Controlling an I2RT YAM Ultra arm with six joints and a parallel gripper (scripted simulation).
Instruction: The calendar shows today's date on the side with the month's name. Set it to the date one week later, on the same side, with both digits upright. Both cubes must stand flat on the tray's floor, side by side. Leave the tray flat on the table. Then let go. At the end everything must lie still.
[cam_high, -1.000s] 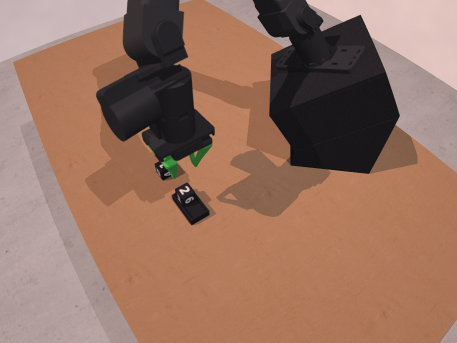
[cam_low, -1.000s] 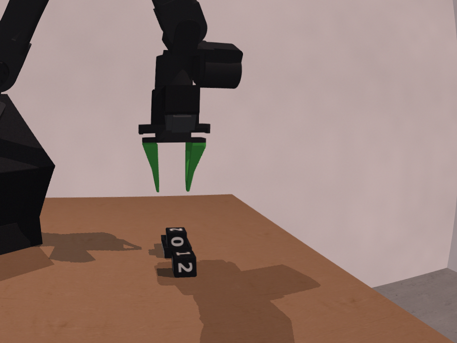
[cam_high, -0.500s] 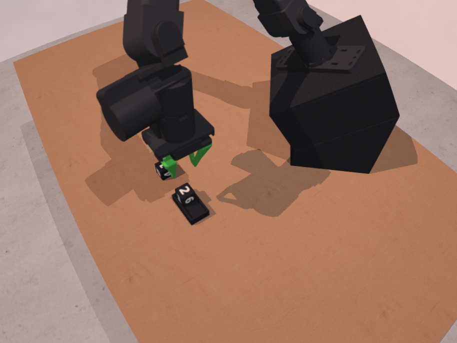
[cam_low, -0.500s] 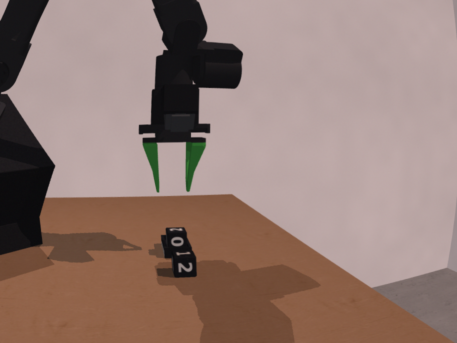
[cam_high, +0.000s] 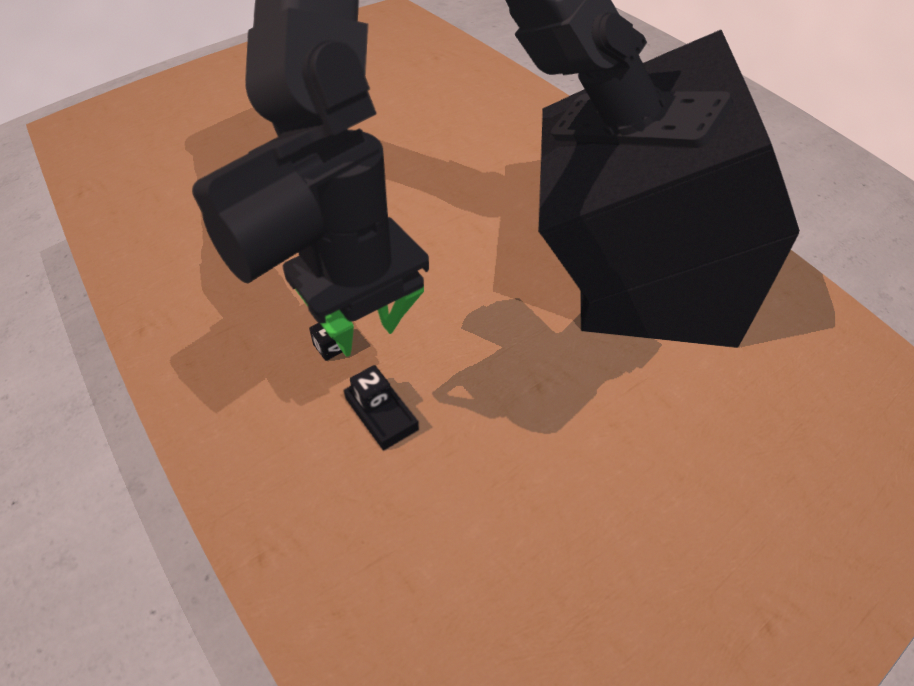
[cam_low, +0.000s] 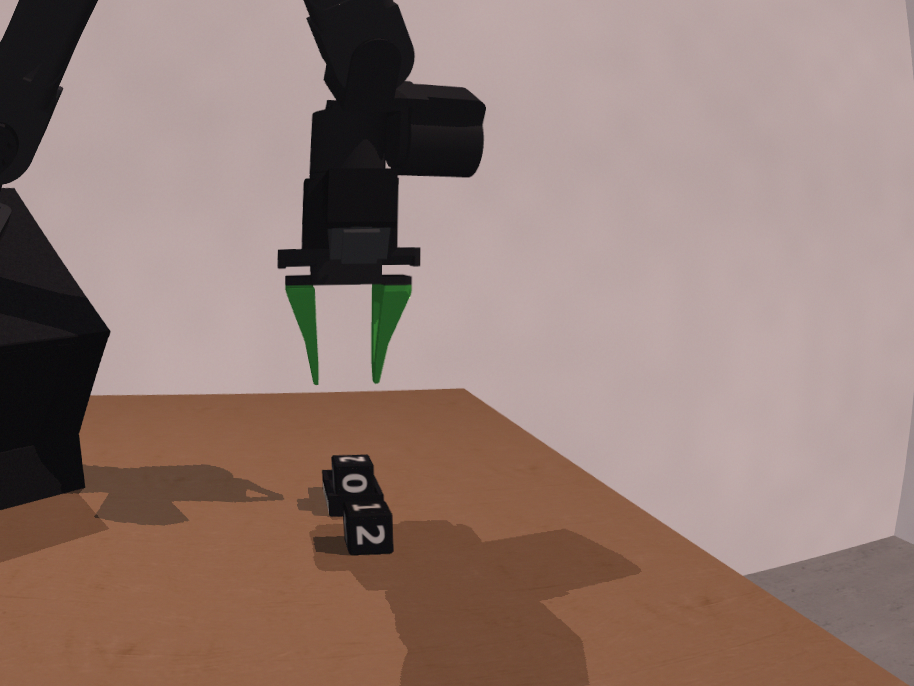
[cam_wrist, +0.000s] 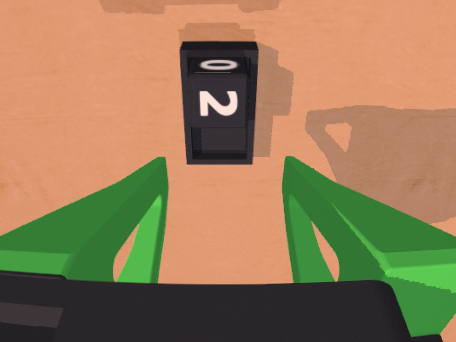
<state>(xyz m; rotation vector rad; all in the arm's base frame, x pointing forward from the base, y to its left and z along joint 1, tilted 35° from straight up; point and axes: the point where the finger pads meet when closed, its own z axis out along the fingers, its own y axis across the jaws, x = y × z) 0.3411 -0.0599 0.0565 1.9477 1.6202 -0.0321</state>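
Now: hand 10 cm above the black tray, 2 cm to the right of it and 1 cm short of it.
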